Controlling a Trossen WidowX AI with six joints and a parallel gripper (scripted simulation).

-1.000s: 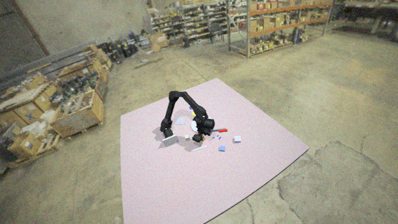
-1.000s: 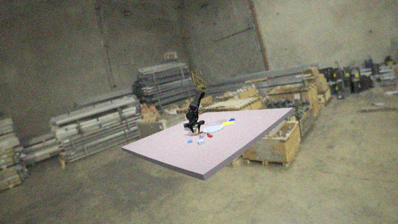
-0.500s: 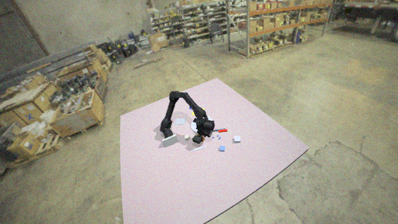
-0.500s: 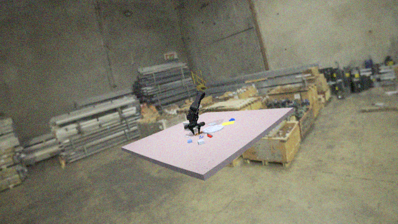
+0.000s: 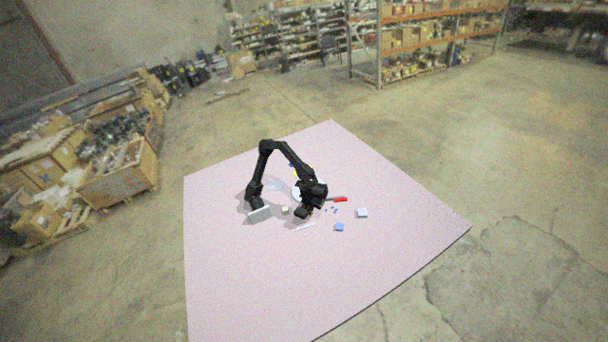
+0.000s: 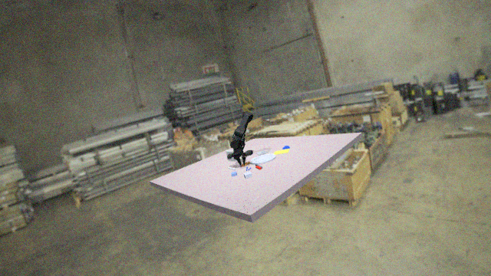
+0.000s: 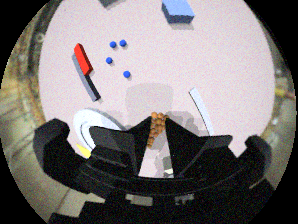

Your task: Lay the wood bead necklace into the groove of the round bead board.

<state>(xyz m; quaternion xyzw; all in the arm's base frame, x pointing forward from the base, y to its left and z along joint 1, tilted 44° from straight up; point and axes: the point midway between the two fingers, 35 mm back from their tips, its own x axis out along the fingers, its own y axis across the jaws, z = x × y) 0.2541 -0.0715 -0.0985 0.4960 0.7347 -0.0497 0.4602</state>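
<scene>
My gripper tip is 60 mm to the left of the white stick, 60 mm past it and 10 mm above it. The rest, counted from my gripper tip: cream cube (120 mm behind, 60 mm to the left, 10 mm above); red-handled tool (160 mm ahead, 20 mm to the left); blue block (140 mm to the right, 100 mm ahead).
</scene>
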